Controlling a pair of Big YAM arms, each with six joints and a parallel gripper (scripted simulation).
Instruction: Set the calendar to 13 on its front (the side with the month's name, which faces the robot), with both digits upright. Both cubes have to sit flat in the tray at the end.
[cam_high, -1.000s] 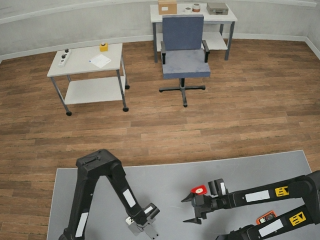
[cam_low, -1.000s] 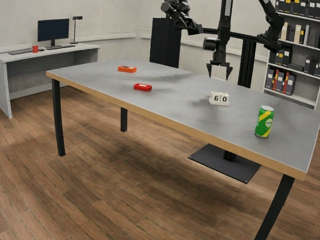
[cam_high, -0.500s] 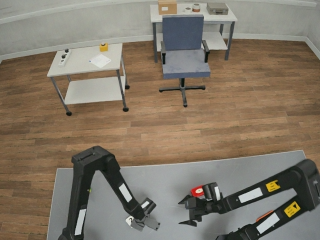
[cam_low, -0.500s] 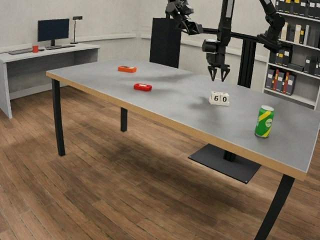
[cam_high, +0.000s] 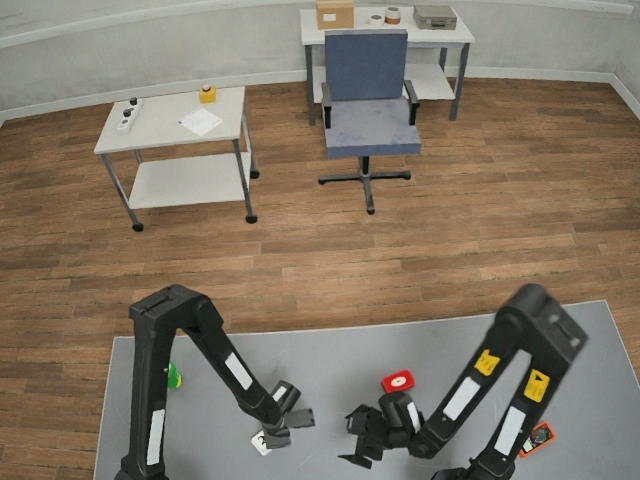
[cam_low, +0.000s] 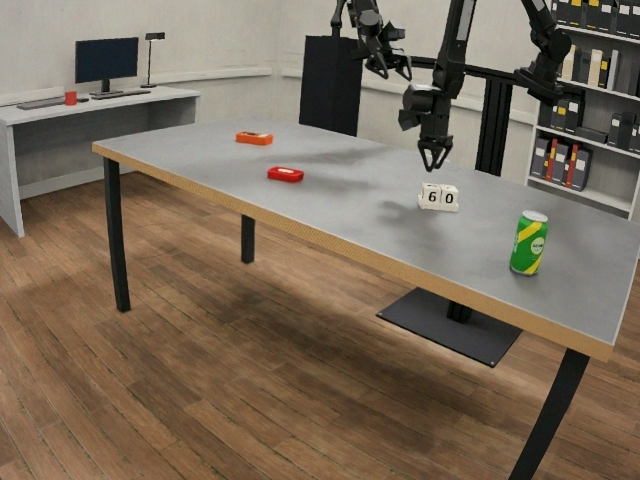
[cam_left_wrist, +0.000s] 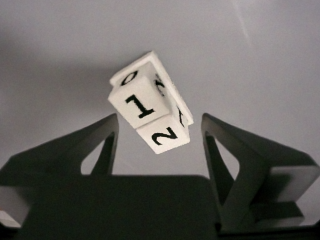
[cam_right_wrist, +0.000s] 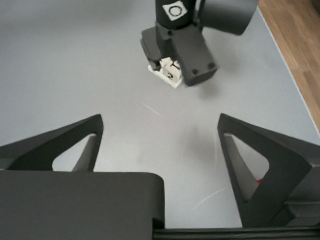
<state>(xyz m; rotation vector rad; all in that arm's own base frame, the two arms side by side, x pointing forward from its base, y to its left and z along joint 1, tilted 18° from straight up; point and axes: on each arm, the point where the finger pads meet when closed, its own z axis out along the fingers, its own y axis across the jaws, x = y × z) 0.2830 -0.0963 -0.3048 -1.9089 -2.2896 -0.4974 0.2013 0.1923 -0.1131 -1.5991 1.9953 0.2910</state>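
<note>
My left gripper is now 3 cm to the right of the white calendar tray and 9 cm above it. From my left hand the other things lie so: red box (15 cm ahead, 37 cm to the right, 8 cm below).
</note>
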